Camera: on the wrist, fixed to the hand. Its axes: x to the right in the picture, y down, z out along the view.
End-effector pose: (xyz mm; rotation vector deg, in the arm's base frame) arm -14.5 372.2 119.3 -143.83 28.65 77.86
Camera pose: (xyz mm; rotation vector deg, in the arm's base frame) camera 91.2 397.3 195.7 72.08 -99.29 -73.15
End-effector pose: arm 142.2 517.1 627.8 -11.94 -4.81 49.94
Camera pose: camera 202.4 445.4 533.6 -25.72 -8.82 138.12
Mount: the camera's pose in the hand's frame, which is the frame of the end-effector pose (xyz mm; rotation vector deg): -15.2 -69.7 -112.0 -13.79 -7.64 87.91
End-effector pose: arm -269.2 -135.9 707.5 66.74 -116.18 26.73
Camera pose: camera -158.1 -93.7 766.8 -41.90 -152.07 45.04
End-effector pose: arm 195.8 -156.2 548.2 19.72 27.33 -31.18
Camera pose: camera 107.0 -157.6 449.5 19.64 2.71 55.56
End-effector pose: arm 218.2 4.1 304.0 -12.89 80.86 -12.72
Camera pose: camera 103.9 -60.9 322.1 37.51 65.11 68.55
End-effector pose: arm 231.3 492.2 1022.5 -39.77 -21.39 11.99
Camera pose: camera 266.9 369.9 985.1 -62.67 5.20 96.64
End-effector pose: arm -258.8 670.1 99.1 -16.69 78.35 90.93
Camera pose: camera -241.6 558.6 29.1 -49.69 -65.59 -149.42
